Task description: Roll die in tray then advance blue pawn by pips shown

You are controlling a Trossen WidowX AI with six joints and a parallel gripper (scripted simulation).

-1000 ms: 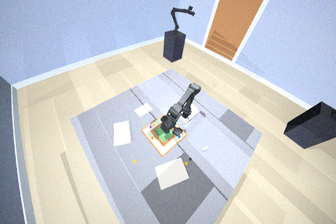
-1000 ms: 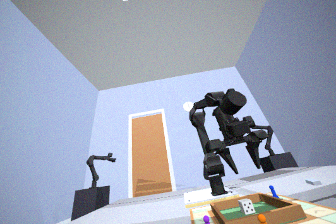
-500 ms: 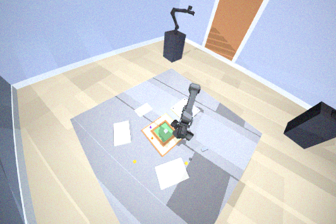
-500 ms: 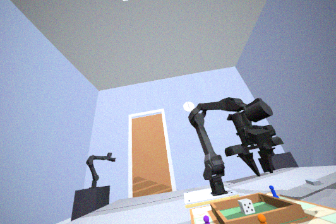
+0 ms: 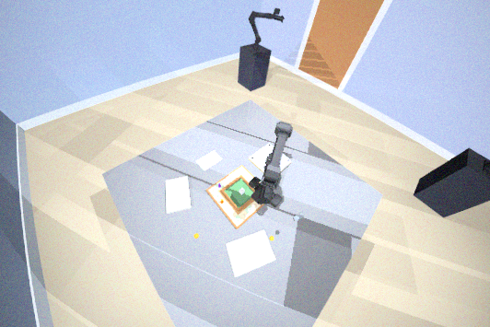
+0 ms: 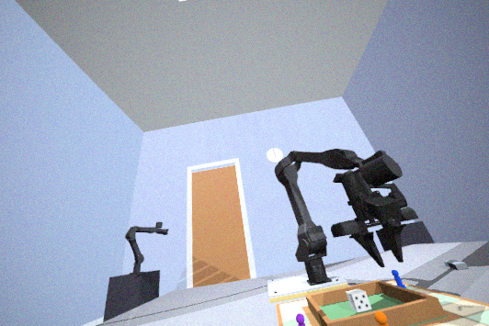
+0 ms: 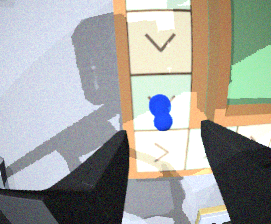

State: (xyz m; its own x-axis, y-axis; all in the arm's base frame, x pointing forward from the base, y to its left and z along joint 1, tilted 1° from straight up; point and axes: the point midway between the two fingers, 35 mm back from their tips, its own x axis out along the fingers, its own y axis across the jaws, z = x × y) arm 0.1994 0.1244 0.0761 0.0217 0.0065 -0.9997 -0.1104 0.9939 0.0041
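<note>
Now: the blue pawn 3 cm below my gripper tip. The rest, counted from my gripper tip: purple pawn (14 cm ahead, 22 cm to the right, 3 cm below); then white die (6 cm ahead, 11 cm to the right, 3 cm below); then orange pawn (18 cm ahead, 13 cm to the right, 3 cm below).
</note>
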